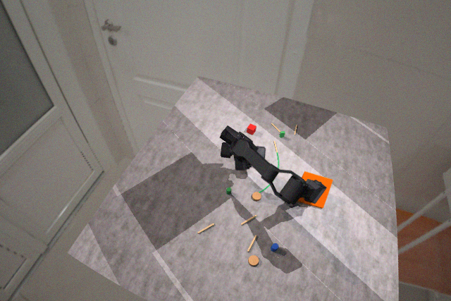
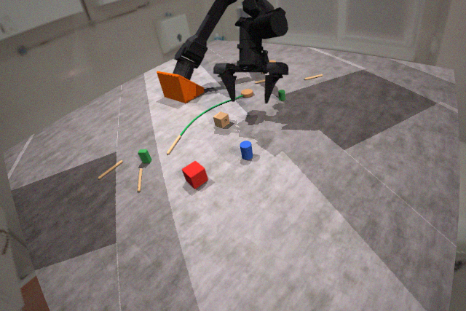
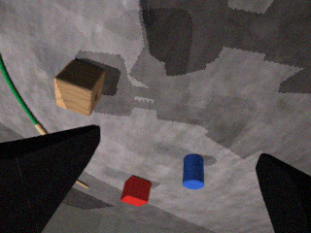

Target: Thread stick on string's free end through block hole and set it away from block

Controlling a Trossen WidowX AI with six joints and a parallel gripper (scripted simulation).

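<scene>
Right now the wooden block is 8 cm behind my gripper tip, 3 cm to the right of it and 6 cm below it. From my gripper tip the other things lie so: red cube: 1 cm behind, 23 cm to the right, 5 cm below; green cylinder: 2 cm ahead, 16 cm to the left, 6 cm below; thin wooden stick: 15 cm behind, 14 cm to the right, 7 cm below.
</scene>
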